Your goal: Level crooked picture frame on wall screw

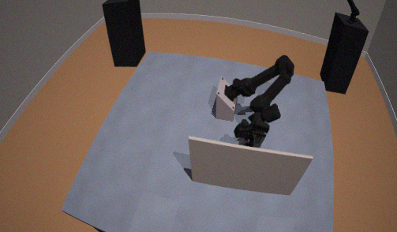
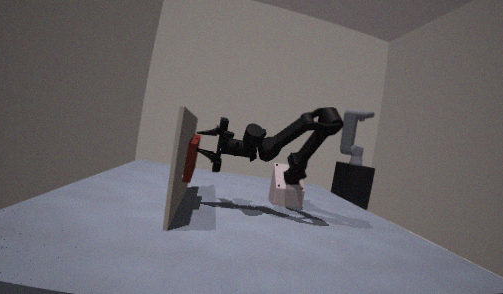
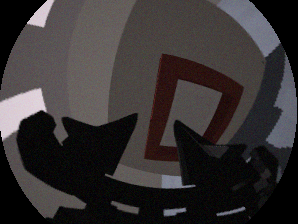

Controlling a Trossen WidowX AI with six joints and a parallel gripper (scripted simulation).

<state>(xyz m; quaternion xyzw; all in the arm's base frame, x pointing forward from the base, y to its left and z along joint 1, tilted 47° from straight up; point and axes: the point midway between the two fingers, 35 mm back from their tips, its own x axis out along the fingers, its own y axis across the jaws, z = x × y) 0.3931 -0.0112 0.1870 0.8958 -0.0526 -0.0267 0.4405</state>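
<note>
Right now my gripper tip is 60 mm above the picture frame, 10 mm to the left of it and 10 mm short of it. Also, from my gripper tip: wall panel (70 mm below, 20 mm ahead).
</note>
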